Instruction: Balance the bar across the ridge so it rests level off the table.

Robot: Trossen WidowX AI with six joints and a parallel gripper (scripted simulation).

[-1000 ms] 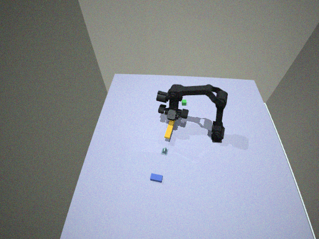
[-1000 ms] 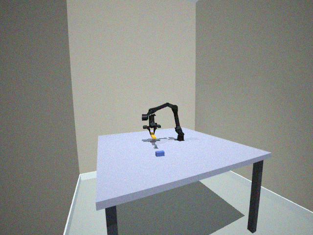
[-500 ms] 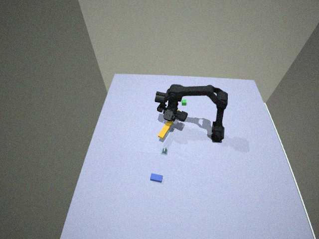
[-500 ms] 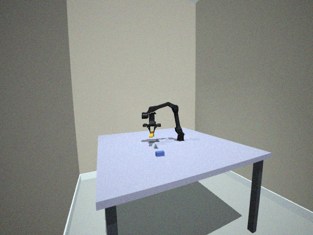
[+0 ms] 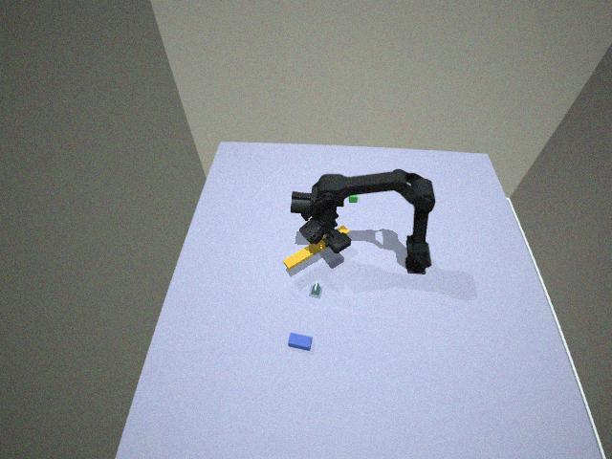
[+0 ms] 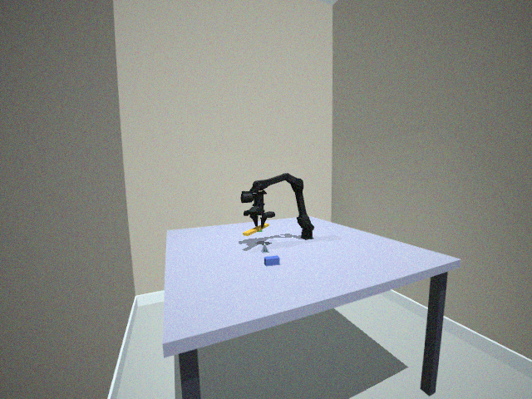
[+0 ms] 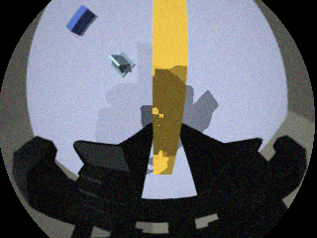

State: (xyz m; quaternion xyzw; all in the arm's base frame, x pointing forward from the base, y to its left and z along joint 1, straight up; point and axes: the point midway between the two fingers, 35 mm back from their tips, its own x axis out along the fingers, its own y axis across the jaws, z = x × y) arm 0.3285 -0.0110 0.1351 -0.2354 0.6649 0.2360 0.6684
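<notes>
Right now my gripper tip is 20 mm short of the bar and 20 mm to the right of it. The rest, counted from my gripper tip: small green cube 110 mm behind, 290 mm to the right, 80 mm below; blue block 60 mm ahead, 310 mm to the left, 80 mm below.
</notes>
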